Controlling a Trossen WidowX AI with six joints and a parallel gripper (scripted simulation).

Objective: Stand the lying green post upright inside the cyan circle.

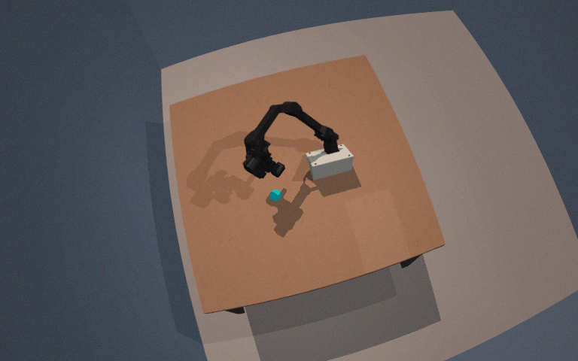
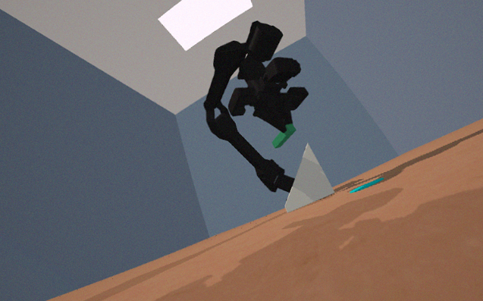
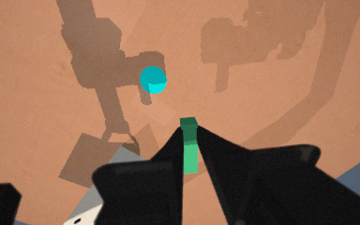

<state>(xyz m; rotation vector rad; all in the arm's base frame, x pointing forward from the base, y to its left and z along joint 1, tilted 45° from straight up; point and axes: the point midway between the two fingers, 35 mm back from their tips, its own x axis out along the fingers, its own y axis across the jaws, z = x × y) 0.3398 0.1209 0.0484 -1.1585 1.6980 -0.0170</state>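
Right now the cyan circle is 15 cm below my gripper tip, 7 cm to the left of it and 1 cm behind it. Also, from my gripper tip: green post: 2 cm behind, 1 cm to the right.
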